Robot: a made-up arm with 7 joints. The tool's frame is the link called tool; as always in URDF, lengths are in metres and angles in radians. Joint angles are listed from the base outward.
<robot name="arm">
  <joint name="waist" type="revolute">
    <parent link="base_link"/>
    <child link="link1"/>
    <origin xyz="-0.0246 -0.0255 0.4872"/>
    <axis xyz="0 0 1"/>
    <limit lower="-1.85" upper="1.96"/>
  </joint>
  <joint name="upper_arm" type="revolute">
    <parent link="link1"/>
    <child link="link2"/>
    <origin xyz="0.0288 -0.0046 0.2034"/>
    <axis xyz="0 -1 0"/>
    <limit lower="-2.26" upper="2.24"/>
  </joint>
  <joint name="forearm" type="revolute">
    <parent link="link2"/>
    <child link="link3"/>
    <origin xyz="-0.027 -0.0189 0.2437"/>
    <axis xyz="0 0 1"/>
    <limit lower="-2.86" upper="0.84"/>
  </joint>
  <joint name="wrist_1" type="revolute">
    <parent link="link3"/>
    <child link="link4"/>
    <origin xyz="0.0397 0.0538 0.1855"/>
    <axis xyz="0 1 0"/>
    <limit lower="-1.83" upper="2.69"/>
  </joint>
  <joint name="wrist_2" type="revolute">
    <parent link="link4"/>
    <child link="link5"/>
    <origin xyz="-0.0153 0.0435 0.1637"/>
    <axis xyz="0 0 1"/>
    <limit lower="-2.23" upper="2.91"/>
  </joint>
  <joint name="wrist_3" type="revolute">
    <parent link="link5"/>
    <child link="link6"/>
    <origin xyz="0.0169 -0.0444 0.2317"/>
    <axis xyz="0 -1 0"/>
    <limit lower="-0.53" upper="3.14"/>
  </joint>
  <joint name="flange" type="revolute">
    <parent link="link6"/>
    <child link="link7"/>
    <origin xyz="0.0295 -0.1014 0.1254"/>
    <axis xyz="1 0 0"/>
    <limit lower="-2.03" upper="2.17"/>
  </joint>
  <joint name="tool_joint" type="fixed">
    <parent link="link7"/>
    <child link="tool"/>
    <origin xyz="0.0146 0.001 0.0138"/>
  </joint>
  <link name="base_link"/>
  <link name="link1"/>
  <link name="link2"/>
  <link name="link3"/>
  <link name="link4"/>
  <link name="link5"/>
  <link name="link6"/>
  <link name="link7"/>
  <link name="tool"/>
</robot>
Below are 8 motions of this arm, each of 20 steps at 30 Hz.
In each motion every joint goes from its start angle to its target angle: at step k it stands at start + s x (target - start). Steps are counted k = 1, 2, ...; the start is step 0. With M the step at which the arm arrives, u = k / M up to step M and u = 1 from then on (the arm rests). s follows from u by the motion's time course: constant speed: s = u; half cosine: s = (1 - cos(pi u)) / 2; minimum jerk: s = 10 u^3 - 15 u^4 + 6 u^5.
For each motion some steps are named. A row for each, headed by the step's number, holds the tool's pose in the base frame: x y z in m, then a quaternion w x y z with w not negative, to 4 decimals.
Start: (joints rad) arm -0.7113 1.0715 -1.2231 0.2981 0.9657 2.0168 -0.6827
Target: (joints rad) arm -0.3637 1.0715 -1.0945 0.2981 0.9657 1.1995 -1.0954
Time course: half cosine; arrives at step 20
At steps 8, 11, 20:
8: -0.7369 0.1792 1.0573 0.0898 -0.2508 -0.7812 -0.5646
11: -0.7659 0.1207 1.0834 0.1966 -0.2472 -0.7440 -0.5888
20: -0.7931 0.0041 1.1375 0.3783 -0.2718 -0.6609 -0.5885

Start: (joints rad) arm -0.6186 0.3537 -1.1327 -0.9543 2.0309 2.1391 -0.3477
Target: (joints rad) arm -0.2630 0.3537 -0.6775 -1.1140 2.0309 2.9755 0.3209
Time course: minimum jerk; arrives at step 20
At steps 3, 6, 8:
3: -0.1782 0.2510 1.3939 0.3777 -0.2726 -0.8015 0.3750
6: -0.1916 0.2389 1.3795 0.3309 -0.1846 -0.8067 0.4534
8: -0.2035 0.2255 1.3640 0.2664 -0.0864 -0.7968 0.5355

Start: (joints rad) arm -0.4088 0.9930 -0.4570 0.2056 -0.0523 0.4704 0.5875
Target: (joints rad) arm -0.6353 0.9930 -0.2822 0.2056 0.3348 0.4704 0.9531
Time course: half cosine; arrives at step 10
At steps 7, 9, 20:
7: -0.6810 0.2588 1.3059 0.7500 0.2009 -0.6301 0.0135
9: -0.6583 0.2826 1.3162 0.7619 0.2098 -0.6098 0.0598
20: -0.6551 0.2858 1.3176 0.7635 0.2112 -0.6067 0.0658

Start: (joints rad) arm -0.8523 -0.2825 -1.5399 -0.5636 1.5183 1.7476 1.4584
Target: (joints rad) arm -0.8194 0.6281 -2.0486 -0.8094 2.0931 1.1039 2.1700
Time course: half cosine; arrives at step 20
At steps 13, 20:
13: -0.0928 0.1994 1.5507 0.8316 0.3195 -0.3578 0.2800
20: -0.1855 0.3021 1.5021 0.8074 0.3861 -0.3641 0.2579

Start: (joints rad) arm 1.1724 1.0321 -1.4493 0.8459 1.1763 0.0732 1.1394
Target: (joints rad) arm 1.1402 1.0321 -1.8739 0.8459 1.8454 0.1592 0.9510
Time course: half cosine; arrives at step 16
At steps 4, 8, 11, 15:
4: 0.2913 -0.6957 1.1224 0.2284 0.8150 0.1680 0.5053
8: 0.2852 -0.7308 1.0856 0.1921 0.8106 0.0839 0.5469
11: 0.2737 -0.7603 1.0565 0.1680 0.8015 0.0104 0.5737
15: 0.2606 -0.7835 1.0341 0.1525 0.7909 -0.0490 0.5907

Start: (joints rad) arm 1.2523 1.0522 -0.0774 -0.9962 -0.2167 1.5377 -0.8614
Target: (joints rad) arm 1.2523 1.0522 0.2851 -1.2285 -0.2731 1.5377 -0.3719
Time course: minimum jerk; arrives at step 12
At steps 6, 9, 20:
6: -0.1452 -0.6314 0.5338 0.0251 0.6438 -0.6294 -0.4344
9: -0.0740 -0.6076 0.5166 0.0762 -0.6954 0.6229 0.3503
20: -0.0553 -0.6003 0.5140 0.1032 -0.7063 0.6182 0.3290

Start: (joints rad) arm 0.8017 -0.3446 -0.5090 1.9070 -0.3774 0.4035 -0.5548
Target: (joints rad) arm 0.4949 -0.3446 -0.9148 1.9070 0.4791 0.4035 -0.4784
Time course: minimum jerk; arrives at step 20
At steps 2, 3, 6, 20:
2: 0.6021 0.1448 0.8293 0.4848 -0.4952 0.6983 0.1791
3: 0.6032 0.1361 0.8286 0.4895 -0.4847 0.7029 0.1772
6: 0.6073 0.0710 0.8231 0.5240 -0.4035 0.7326 0.1612
20: 0.5094 -0.2591 0.7873 0.6888 0.1193 0.7149 0.0143

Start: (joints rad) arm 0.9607 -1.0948 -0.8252 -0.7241 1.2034 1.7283 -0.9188
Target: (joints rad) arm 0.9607 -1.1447 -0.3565 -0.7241 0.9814 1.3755 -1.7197
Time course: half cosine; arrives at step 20
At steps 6, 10, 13, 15, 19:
6: 0.2893 0.5313 1.2400 0.6703 -0.0155 -0.6270 0.3967
10: 0.3047 0.5243 1.2522 0.6806 -0.0952 -0.6429 0.3382
13: 0.3200 0.5186 1.2595 0.6818 -0.1583 -0.6504 0.2951
15: 0.3298 0.5153 1.2626 0.6797 -0.1938 -0.6529 0.2722
19: 0.3416 0.5117 1.2652 0.6751 -0.2331 -0.6546 0.2478

